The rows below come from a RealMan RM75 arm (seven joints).
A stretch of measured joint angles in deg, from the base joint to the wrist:
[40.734, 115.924, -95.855, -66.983, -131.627, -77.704, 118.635]
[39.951, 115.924, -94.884, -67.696, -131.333, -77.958, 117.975]
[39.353, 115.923, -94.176, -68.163, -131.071, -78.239, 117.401]
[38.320, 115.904, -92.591, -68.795, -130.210, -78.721, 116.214]
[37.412, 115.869, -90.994, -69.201, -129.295, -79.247, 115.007]
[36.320, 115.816, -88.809, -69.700, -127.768, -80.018, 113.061]
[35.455, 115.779, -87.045, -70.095, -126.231, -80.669, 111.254]
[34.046, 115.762, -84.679, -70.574, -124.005, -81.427, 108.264]
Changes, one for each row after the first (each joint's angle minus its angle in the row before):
[-0.783, 0.000, 0.971, -0.713, 0.294, -0.254, -0.660]
[-0.598, -0.001, 0.708, -0.467, 0.262, -0.281, -0.574]
[-1.033, -0.019, 1.585, -0.632, 0.861, -0.482, -1.187]
[-0.908, -0.035, 1.597, -0.406, 0.915, -0.526, -1.207]
[-1.092, -0.053, 2.185, -0.499, 1.527, -0.771, -1.946]
[-0.865, -0.037, 1.764, -0.395, 1.537, -0.651, -1.807]
[-1.409, -0.017, 2.366, -0.479, 2.226, -0.758, -2.990]

